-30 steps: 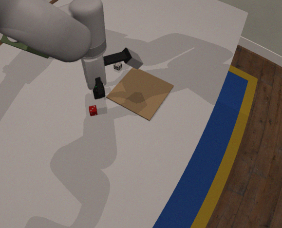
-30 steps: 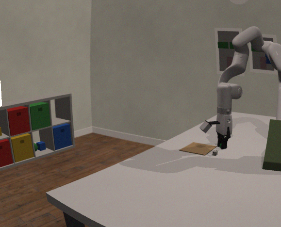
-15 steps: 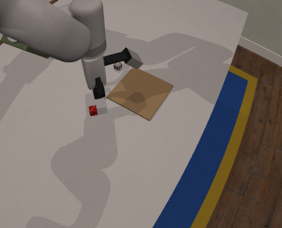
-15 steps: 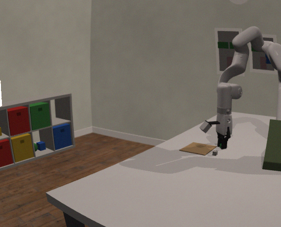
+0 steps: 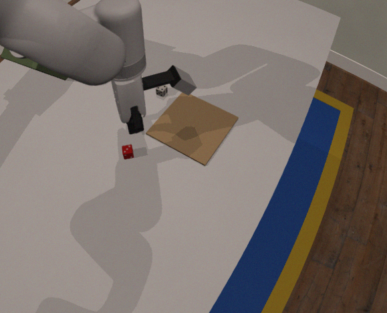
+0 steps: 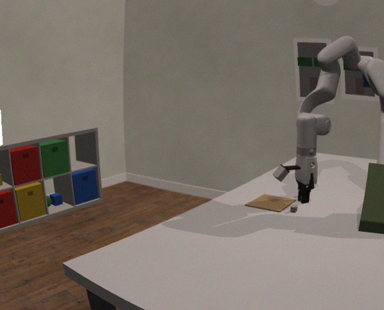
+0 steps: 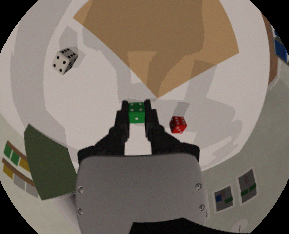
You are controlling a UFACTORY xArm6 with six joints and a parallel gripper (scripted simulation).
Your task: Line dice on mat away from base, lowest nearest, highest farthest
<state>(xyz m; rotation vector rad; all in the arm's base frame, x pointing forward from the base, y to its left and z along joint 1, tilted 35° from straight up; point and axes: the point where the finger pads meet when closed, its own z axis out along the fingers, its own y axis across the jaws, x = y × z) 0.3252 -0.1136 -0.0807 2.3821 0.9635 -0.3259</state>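
The tan mat is 110 mm ahead of my hand, 50 mm to the left of it and 20 mm below it. The rest, counted from my hand: red die: 20 mm ahead, 70 mm to the right, 10 mm below; then green die: 10 mm below; then white die: 10 mm ahead, 110 mm to the left, 10 mm below.
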